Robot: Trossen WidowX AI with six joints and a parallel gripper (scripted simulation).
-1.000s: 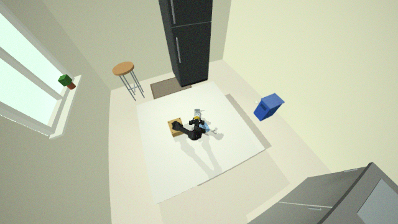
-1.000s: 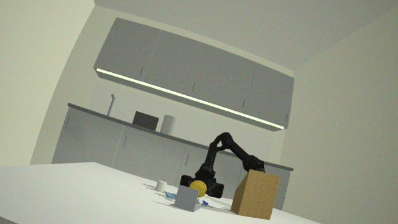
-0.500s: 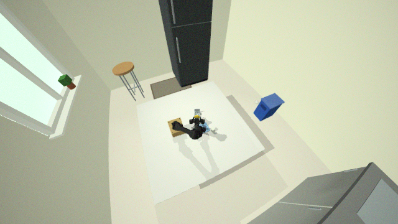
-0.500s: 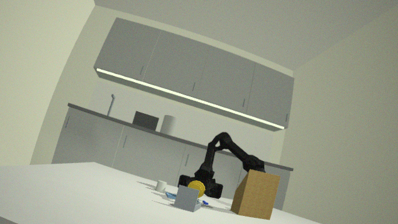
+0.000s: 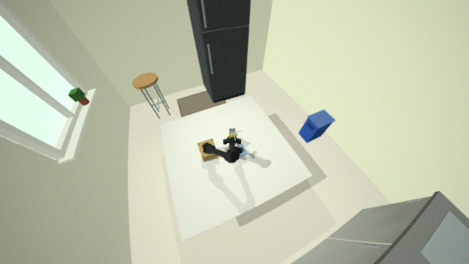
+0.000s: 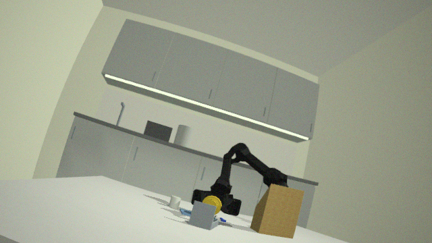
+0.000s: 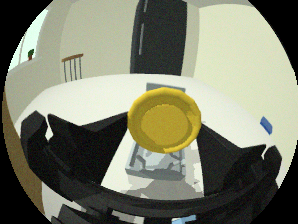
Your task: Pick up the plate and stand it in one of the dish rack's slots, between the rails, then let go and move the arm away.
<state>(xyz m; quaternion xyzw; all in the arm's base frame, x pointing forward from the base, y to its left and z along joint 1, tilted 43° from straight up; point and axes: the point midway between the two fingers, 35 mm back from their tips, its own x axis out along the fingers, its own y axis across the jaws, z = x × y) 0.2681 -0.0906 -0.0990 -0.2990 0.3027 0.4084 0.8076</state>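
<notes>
My gripper tip is 20 mm short of the grey dish rack, 20 mm to the right of it and 50 mm above it. Also, from my gripper tip: small white cup: 70 mm ahead, 260 mm to the right, 40 mm below; then yellow plate: 10 mm to the right; then blue utensil: 140 mm behind, 180 mm to the right, 70 mm below.
</notes>
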